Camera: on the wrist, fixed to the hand. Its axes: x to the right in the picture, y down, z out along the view.
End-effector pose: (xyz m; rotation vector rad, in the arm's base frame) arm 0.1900 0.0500 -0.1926 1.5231 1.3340 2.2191
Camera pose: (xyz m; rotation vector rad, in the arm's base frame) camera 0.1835 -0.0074 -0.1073 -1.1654 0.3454 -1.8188
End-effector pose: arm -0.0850 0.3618 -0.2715 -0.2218 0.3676 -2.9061
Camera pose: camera -0.1023 0.2734 -0.3215 0.5139 0.7193 -1.3568
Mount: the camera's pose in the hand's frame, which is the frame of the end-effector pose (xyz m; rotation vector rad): 0.0300 0.0937 -0.0306 -0.3708 0.4888 1.4978
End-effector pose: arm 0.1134 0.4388 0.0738 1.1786 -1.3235 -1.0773
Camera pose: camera 0.1361 0.4206 0.1726 -0.0358 -1.0975 0.1012
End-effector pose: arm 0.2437 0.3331 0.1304 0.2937 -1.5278 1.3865
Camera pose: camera 0.1764 0.4010 0.0919 -1.6031 -1.4689 1.9146
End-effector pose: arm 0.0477 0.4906 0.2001 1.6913 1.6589 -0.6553
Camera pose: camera 0.1396 0.5365 0.2082 2.2407 0.3068 0.7661
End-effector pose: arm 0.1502 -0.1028 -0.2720 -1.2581 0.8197 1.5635
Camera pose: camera 0.0715 -0.1547 -0.3137 0.9389 -1.5442 -1.8846
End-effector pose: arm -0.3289 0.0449 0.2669 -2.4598 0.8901 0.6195
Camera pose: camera -0.3637 -0.0508 0.2510 1.3472 -2.3080 -0.4553
